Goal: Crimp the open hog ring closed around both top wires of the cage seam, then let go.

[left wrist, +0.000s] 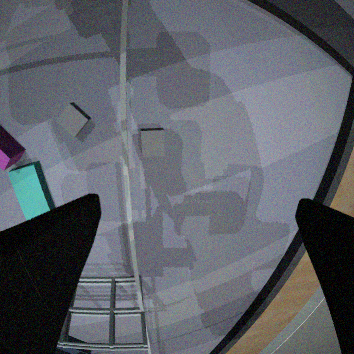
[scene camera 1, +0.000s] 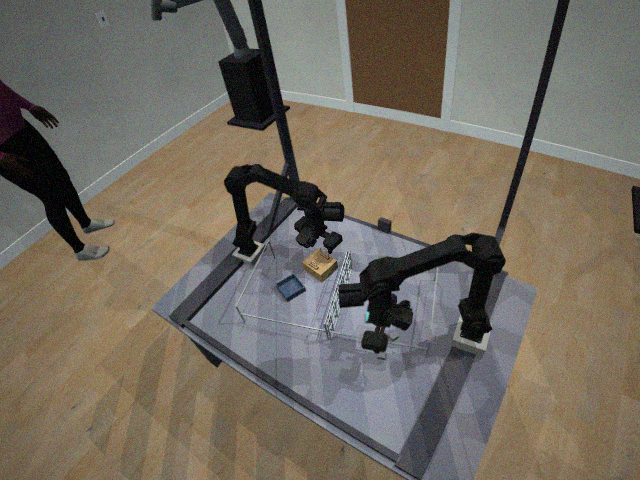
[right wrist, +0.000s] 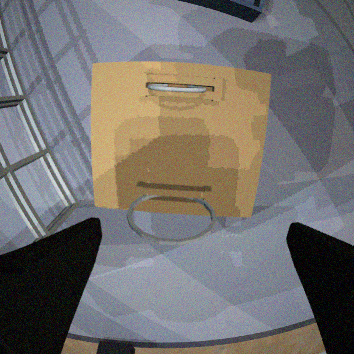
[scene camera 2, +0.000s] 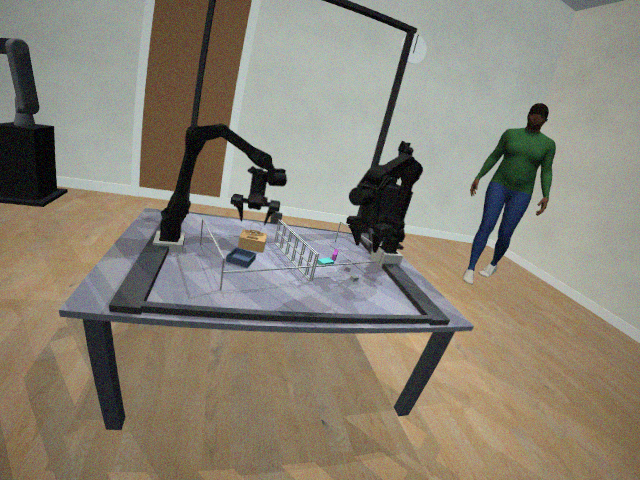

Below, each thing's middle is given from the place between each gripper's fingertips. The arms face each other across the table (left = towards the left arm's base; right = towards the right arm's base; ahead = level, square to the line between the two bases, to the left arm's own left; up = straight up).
Scene:
My left gripper is now 24 cm past the tan block [scene camera 1: 325,266], 36 cm to the left of it and 11 cm above it.
The tan block is 6 cm below my right hand and 3 cm ahead of it.

